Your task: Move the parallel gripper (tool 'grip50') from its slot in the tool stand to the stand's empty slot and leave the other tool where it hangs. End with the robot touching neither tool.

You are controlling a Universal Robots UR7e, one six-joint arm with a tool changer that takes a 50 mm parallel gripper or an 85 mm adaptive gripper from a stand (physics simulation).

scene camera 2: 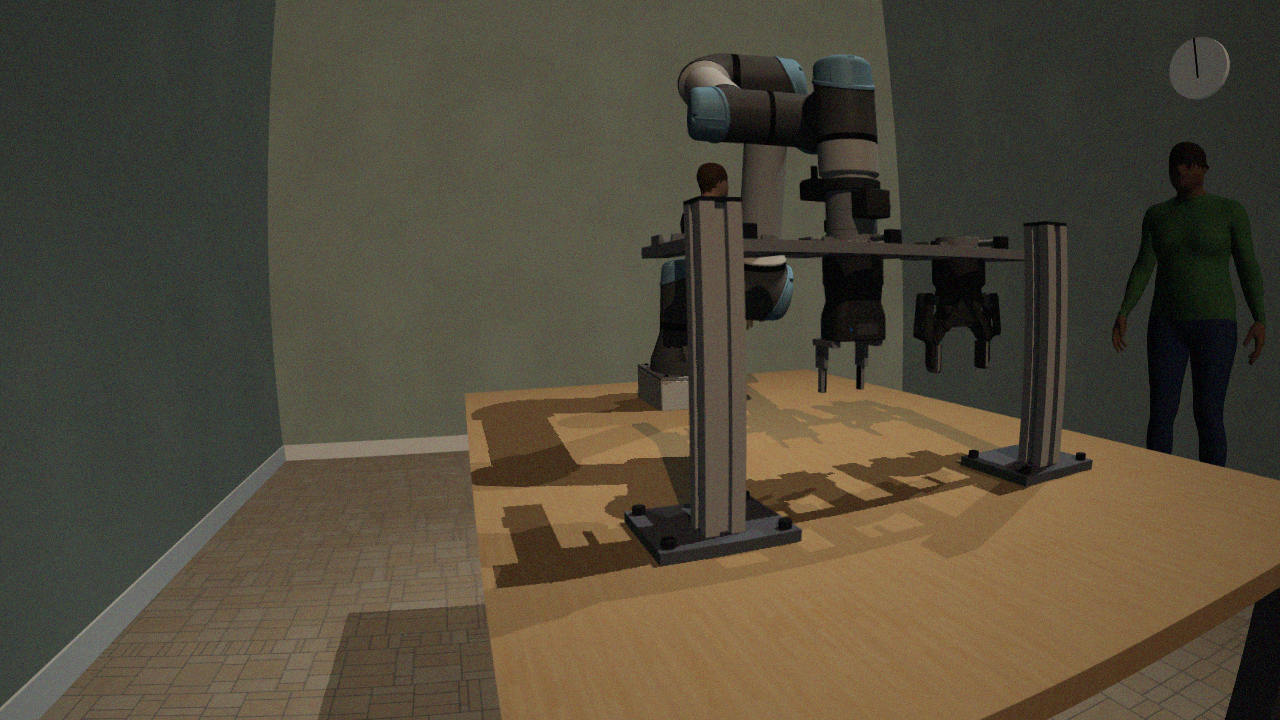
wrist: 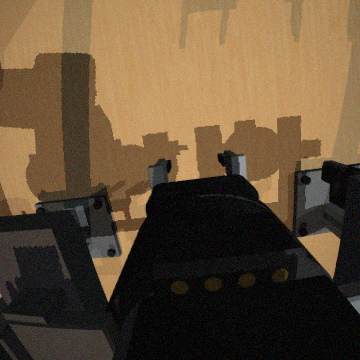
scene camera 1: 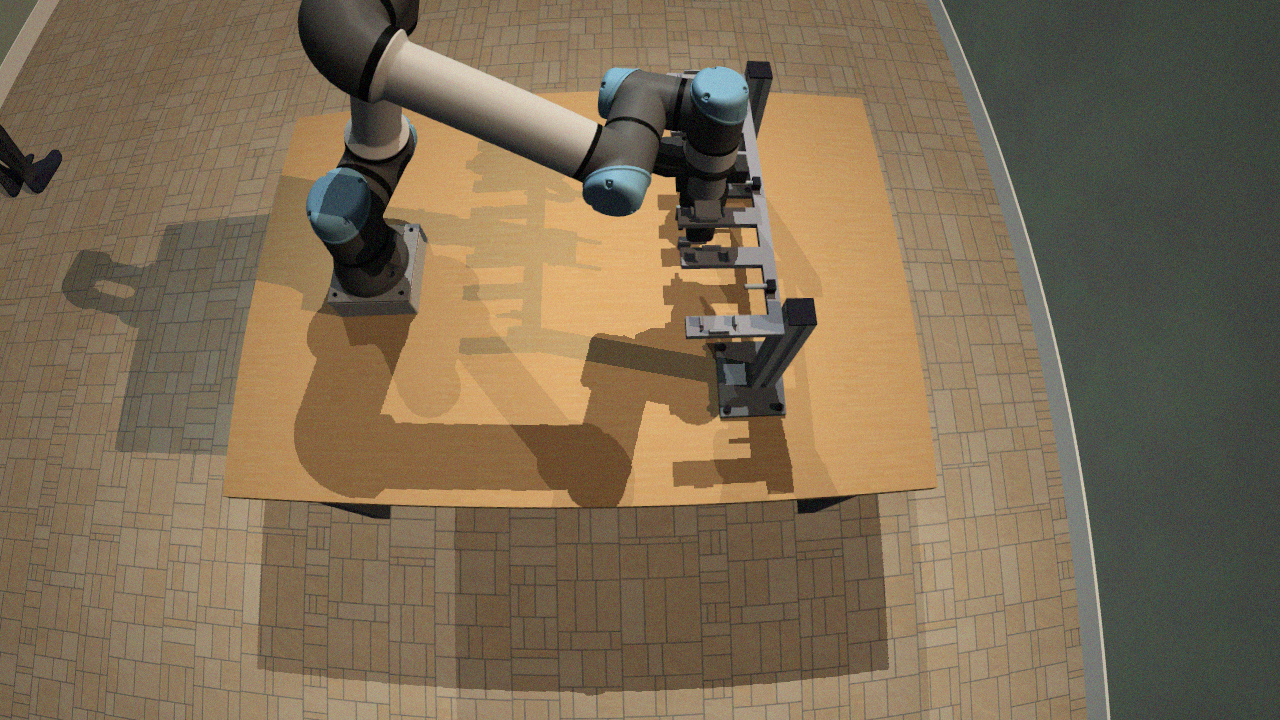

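Note:
The parallel gripper hangs upright in the middle slot of the tool stand, its fingers apart with nothing between them. The arm's wrist coupler is down on top of this tool at rail height, with no gap visible; whether it is locked cannot be seen. The 85 mm adaptive gripper hangs in the neighbouring slot near the far post; in scene camera 1 the arm mostly hides it. The empty slot lies at the near end, beside the front fork arm.
The stand's near post and far post flank the slots. Both stand on the wooden table. A person in green stands beyond the table, and another person's head shows above the near post.

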